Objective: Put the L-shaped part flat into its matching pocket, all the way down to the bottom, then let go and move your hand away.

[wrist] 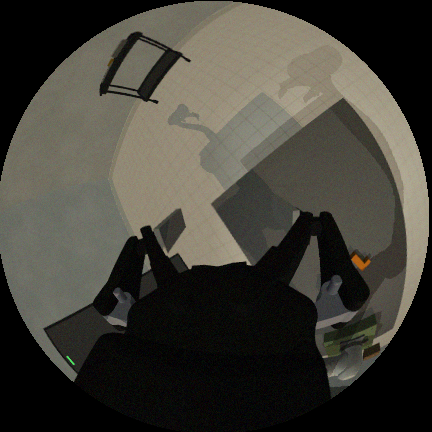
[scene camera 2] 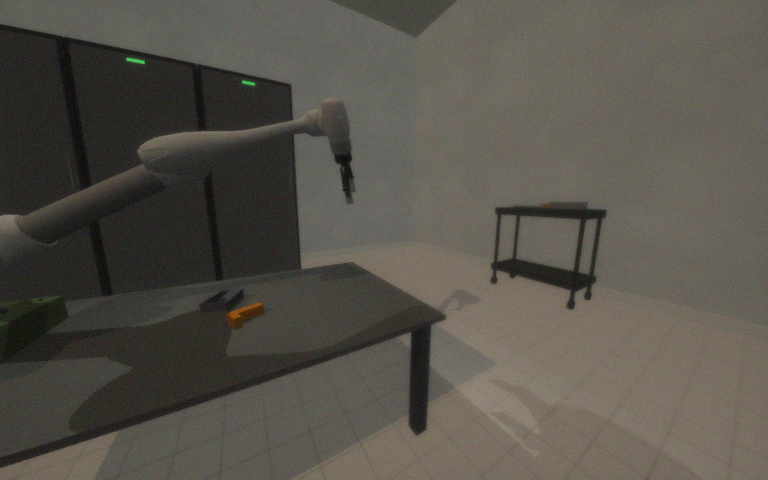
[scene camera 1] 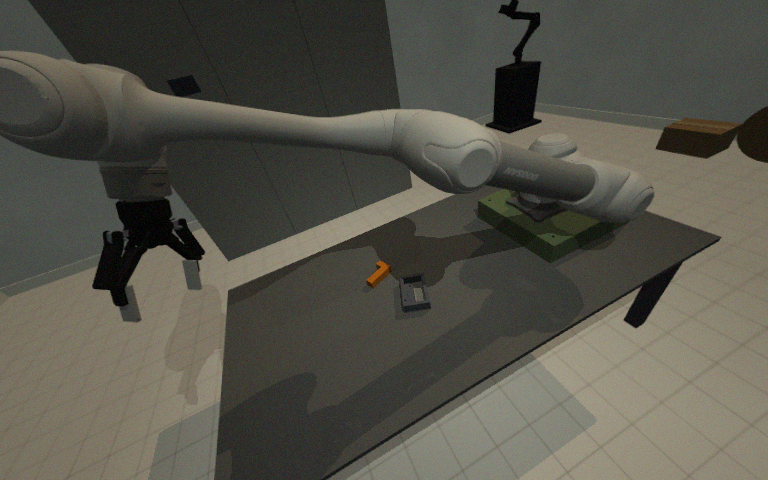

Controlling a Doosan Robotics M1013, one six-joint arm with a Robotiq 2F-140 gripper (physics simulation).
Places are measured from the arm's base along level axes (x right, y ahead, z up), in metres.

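Pixels of known places: gripper, between the fingertips: (wrist: pixel 226 211) (scene camera 2: pixel 351 197) (scene camera 1: pixel 167 303); arm's base, origin of its link: (wrist: pixel 351 343) (scene camera 1: pixel 539 204).
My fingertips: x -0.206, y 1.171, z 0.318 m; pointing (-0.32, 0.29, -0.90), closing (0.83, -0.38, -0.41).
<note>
Ahead of a thing's pixels: the offset from my fingertips to its middle. Level surfaces: height alone.
The orange L-shaped part @(dx +0.259, dy -0.465, dz -0.393 m) (scene camera 1: pixel 378 273) (scene camera 2: pixel 246 313) (wrist: pixel 361 264) lies flat on the dark table @(dz -0.408 m) (scene camera 1: pixel 305 339) (scene camera 2: pixel 317 305), beside the dark grey pocket block @(dx +0.098, dy -0.557, dz -0.389 m) (scene camera 1: pixel 415 307) (scene camera 2: pixel 231 302) and apart from it. The recess of the block faces up, and a light patch shows inside it. The block does not show clearly in the wrist view. My gripper (scene camera 1: pixel 161 289) (scene camera 2: pixel 350 192) (wrist: pixel 226 211) is open with nothing between its fingers. It hangs high in the air, fingers pointing down, beyond the table's far end and well away from the part and the block.
The arm's base stands on a green plinth (scene camera 1: pixel 552 249) (scene camera 2: pixel 33 322) (wrist: pixel 335 344) on the table. A dark cart (scene camera 2: pixel 549 212) stands on the floor by the wall. Tall dark cabinets (scene camera 1: pixel 271 141) (scene camera 2: pixel 135 169) stand behind the table. A black pedestal (scene camera 1: pixel 516 96) stands farther back.
</note>
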